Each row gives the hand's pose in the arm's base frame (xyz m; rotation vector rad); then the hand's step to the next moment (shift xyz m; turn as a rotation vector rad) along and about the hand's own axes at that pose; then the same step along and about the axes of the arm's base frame.
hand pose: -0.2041 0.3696 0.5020 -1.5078 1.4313 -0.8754
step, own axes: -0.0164 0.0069 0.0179 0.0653 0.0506 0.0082
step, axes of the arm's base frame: 0.0121 0.0185 -0.0122 -0.0060 -0.0626 -0.0541
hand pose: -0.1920 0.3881 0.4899 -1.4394 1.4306 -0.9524
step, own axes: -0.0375 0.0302 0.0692 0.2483 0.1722 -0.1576
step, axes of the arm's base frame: 0.0534 0.0429 -0.0491 -0.1940 -0.2509 -0.1247
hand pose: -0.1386 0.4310 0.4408 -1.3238 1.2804 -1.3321
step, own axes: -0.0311 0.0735 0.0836 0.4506 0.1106 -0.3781
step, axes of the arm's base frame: 0.0788 0.0134 -0.0835 -0.4247 -0.4213 -0.0195
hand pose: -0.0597 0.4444 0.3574 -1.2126 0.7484 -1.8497
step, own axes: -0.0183 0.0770 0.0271 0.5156 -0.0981 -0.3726
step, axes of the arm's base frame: 0.0518 -0.0258 -0.0604 -0.4955 -0.3689 0.1807
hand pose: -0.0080 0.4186 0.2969 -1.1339 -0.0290 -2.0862
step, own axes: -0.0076 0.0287 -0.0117 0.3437 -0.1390 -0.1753
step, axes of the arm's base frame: 0.0119 -0.0202 -0.0216 -0.3238 -0.1674 0.1879
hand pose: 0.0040 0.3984 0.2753 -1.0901 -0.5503 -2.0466
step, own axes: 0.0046 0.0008 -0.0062 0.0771 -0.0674 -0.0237
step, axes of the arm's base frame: -0.0043 -0.0065 0.0005 -0.0925 -0.0043 0.0497
